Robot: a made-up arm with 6 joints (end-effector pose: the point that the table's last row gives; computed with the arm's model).
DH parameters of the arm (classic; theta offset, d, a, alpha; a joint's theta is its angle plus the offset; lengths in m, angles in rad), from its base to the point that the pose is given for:
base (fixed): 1.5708 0.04 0 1.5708
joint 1: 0 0.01 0 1.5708
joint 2: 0 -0.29 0.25 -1.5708
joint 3: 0 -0.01 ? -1.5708
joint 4: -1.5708 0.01 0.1 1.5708
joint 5: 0 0.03 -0.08 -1.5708
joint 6: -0.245 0 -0.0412 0
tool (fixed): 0.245 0.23 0 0
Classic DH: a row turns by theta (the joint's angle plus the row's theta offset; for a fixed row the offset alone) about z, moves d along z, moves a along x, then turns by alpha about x.
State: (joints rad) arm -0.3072 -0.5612 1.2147 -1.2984 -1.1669 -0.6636
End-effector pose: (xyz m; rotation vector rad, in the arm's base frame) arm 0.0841 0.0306 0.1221 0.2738 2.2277 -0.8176
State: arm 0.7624 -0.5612 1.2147 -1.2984 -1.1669 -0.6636
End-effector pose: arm 0.0841 -0.0573 0.1062 0.7551 2.4582 0.4551
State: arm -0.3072 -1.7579 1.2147 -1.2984 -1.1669 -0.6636
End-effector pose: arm 0.0331 0.0937 0.1020 -1.1311 2.1910 -0.2195
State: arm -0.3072 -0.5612 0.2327 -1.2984 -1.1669 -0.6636
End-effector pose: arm 0.1061 0.0963 0.4450 -0.0984 1.2943 -1.3305
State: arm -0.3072 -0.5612 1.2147 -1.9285 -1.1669 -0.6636
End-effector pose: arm -0.0585 -0.0511 0.1535 0.3886 2.4071 -1.5167
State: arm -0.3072 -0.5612 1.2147 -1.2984 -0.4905 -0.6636
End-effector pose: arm 0.0538 0.0511 0.2859 0.2187 1.5541 -1.1954
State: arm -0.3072 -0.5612 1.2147 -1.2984 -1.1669 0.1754
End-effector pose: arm 0.0662 0.0047 0.1336 1.1065 1.8384 -0.3462
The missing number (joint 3, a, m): -0.03
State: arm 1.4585 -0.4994 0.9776 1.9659 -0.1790 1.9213
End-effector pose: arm 0.0000 -0.4662 0.1739 1.0598 2.0662 -0.7940
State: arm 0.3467 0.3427 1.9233 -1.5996 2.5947 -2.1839
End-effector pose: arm 0.1540 0.3110 0.4866 0.1016 0.4442 2.2163
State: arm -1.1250 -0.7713 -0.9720 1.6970 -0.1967 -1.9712
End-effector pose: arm -0.3470 0.4857 -0.0962 -2.0691 -0.3198 0.8232
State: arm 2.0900 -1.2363 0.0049 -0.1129 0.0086 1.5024
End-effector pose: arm -0.1353 -0.4775 -0.1900 0.6446 -2.4411 1.4016
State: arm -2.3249 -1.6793 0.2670 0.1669 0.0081 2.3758
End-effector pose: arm -0.0963 0.3432 -0.3220 -1.5291 -2.2468 -1.1648
